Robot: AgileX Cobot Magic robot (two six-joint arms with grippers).
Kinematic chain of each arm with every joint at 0, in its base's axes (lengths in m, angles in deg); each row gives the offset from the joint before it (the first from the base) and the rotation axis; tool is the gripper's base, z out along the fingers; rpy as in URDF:
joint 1: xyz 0 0 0.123 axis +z
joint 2: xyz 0 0 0 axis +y
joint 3: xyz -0.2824 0 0.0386 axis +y
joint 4: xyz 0.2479 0 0.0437 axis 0.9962 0 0.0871
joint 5: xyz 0 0 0 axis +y
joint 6: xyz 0.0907 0 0.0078 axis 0.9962 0 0.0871
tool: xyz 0 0 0 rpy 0 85 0
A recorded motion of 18 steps. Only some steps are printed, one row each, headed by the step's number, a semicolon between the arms.
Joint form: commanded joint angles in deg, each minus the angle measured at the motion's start. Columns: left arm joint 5, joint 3, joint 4, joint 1, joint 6, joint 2; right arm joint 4, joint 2, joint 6, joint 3, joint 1, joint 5.
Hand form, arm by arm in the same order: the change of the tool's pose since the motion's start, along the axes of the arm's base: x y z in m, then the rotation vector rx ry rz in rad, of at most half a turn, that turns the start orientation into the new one. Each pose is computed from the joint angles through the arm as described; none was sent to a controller.
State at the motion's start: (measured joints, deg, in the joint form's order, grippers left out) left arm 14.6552 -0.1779 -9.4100 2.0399 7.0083 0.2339; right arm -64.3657 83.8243 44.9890 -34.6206 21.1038 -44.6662
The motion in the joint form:
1: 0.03 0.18 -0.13 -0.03 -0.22 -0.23; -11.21 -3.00 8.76 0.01 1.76 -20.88
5: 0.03 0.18 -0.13 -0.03 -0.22 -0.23; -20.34 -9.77 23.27 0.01 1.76 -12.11
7: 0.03 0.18 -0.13 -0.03 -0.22 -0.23; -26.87 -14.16 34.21 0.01 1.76 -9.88
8: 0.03 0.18 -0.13 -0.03 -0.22 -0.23; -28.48 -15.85 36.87 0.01 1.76 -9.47
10: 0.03 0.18 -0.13 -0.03 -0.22 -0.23; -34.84 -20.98 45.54 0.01 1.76 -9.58
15: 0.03 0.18 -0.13 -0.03 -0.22 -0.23; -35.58 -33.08 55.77 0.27 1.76 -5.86
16: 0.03 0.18 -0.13 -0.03 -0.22 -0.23; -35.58 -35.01 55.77 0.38 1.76 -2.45
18: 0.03 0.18 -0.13 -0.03 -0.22 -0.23; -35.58 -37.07 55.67 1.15 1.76 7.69
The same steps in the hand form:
1: -0.0002 -0.0001 -0.0009 -0.0060 -0.0004 -0.0002; -0.0417 0.0159 0.0264 0.1922 0.0154 0.3849
5: -0.0002 -0.0001 -0.0009 -0.0060 -0.0004 -0.0002; -0.0531 0.0063 0.0355 0.0707 0.1130 0.3089
7: -0.0002 -0.0001 -0.0009 -0.0060 -0.0004 -0.0002; -0.0643 -0.0003 0.0433 0.0299 0.1865 0.2787
8: -0.0002 -0.0001 -0.0009 -0.0060 -0.0004 -0.0002; -0.0686 -0.0026 0.0474 0.0236 0.1928 0.2710
10: -0.0002 -0.0001 -0.0009 -0.0060 -0.0004 -0.0002; -0.0843 -0.0100 0.0578 -0.0089 0.2179 0.2672
15: -0.0002 -0.0001 -0.0009 -0.0060 -0.0004 -0.0002; -0.1133 -0.0263 0.0913 0.0867 0.1597 0.1649
16: -0.0002 -0.0001 -0.0009 -0.0060 -0.0004 -0.0002; -0.1143 -0.0305 0.0958 0.0941 0.1138 0.1097
18: -0.0002 -0.0001 -0.0009 -0.0060 -0.0004 -0.0002; -0.1066 -0.0401 0.0975 0.0951 0.0448 -0.0592

